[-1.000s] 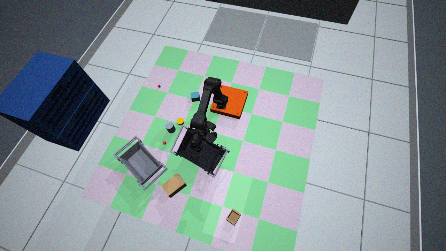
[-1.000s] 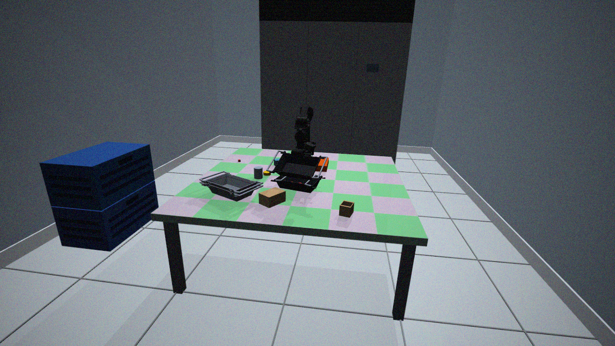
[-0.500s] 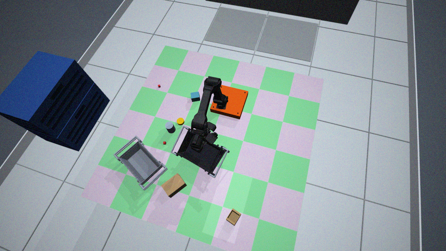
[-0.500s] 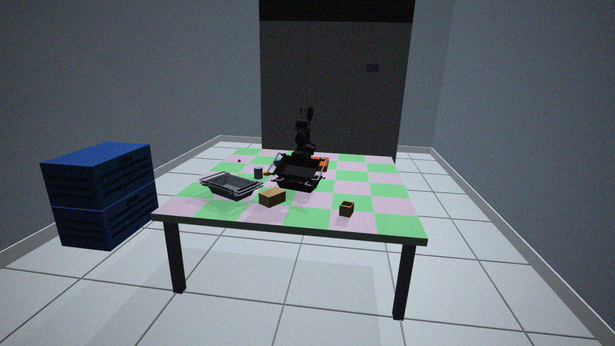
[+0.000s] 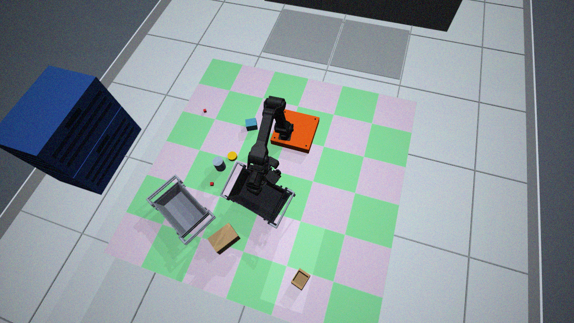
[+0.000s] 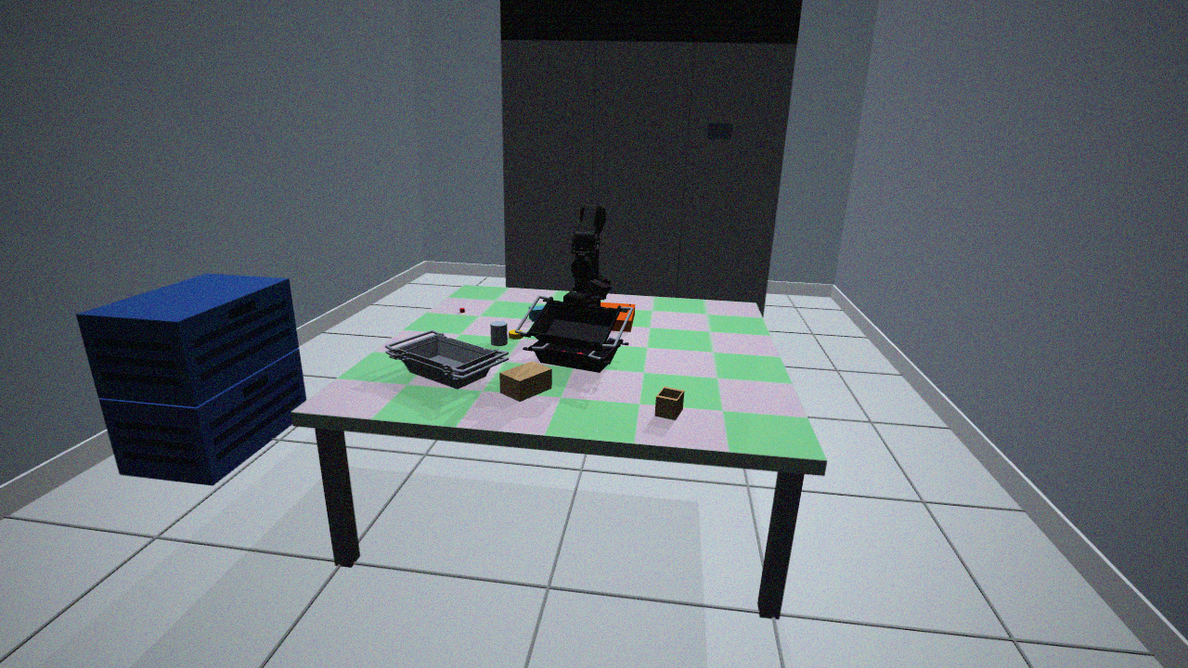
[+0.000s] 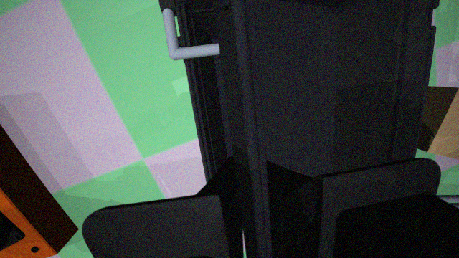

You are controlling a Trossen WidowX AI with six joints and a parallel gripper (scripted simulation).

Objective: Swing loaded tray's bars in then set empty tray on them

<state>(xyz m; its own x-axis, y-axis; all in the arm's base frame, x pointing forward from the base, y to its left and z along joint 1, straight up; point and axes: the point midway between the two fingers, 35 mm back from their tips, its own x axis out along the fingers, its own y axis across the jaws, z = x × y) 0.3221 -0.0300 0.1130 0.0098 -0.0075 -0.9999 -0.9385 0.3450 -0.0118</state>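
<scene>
My gripper tip is 7 cm short of the black tray, 2 cm to the left of it and 1 cm below it. The rest, counted from my gripper tip: grey cylinder 28 cm to the right, 10 cm behind, 9 cm below; then red block 30 cm to the right, 12 cm below, 1 cm ahead; then yellow disc 23 cm to the right, 17 cm behind, 11 cm below.
</scene>
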